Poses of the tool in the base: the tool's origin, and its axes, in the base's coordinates. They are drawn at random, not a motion.
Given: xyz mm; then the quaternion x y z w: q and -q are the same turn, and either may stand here.
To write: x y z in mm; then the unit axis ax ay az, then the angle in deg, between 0 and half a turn. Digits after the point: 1 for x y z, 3 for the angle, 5 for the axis.
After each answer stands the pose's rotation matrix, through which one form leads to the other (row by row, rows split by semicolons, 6 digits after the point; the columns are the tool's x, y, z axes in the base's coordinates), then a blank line. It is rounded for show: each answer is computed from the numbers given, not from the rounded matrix.
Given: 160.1 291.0 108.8 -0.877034 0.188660 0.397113 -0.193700
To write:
160.1 291.0 108.8 0.89397 -0.19230 -0.40478 157.662
0.613417 -0.177081 -0.769650; -0.484764 -0.853775 -0.189924; -0.623477 0.489602 -0.609563

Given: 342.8 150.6 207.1 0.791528 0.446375 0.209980 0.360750
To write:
342.8 150.6 207.1 0.84868 0.47860 0.22514 137.707
0.513315 0.555136 0.654470; 0.858138 -0.341217 -0.383628; 0.010351 0.758548 -0.651535

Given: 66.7 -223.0 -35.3 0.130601 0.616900 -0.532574 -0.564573
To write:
66.7 -223.0 -35.3 -0.15823 -0.74741 0.64524 111.255
-0.328401 -0.440218 -0.835680; 0.762489 0.398617 -0.509622; 0.557461 -0.804557 0.204756

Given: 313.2 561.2 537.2 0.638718 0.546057 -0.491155 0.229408
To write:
313.2 561.2 537.2 0.65622 0.56102 -0.50461 153.476
-0.078823 0.922902 -0.376879; 0.472203 -0.298388 -0.829451; -0.877959 -0.243343 -0.412278

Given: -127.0 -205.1 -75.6 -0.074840 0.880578 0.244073 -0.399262
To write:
-127.0 -205.1 -75.6 0.08163 -0.96045 -0.26621 132.936
-0.669978 0.063093 -0.739695; -0.326703 0.869655 0.370089; 0.666630 0.489612 -0.562037

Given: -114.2 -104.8 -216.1 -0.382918 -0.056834 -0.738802 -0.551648
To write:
-114.2 -104.8 -216.1 0.45909 0.06814 0.88577 113.040
-0.098117 -0.771592 0.628506; 0.858643 -0.384909 -0.338494; 0.503096 0.506450 0.700287

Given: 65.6 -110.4 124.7 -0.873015 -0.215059 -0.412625 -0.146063
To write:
65.6 -110.4 124.7 0.88248 0.21739 0.41710 163.202
0.566980 0.254961 0.783280; 0.496038 -0.864830 -0.077553; 0.657632 0.432508 -0.616812

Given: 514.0 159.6 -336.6 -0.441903 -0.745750 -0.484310 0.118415
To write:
514.0 159.6 -336.6 -0.44503 -0.75103 -0.48774 166.399
-0.581399 0.773798 0.251420; 0.544399 0.140331 0.827005; 0.604652 0.617693 -0.502843

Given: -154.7 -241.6 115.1 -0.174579 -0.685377 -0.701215 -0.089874
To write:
-154.7 -241.6 115.1 0.17529 0.68816 0.70406 169.687
-0.922890 0.113263 0.368030; 0.365347 -0.044361 0.929814; 0.121640 0.992574 -0.000440

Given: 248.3 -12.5 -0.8 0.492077 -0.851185 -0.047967 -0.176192
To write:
248.3 -12.5 -0.8 -0.49990 0.86471 0.04873 159.704
-0.453633 -0.854600 0.252737; -0.820794 0.511119 0.255058; -0.347151 -0.091742 -0.933311

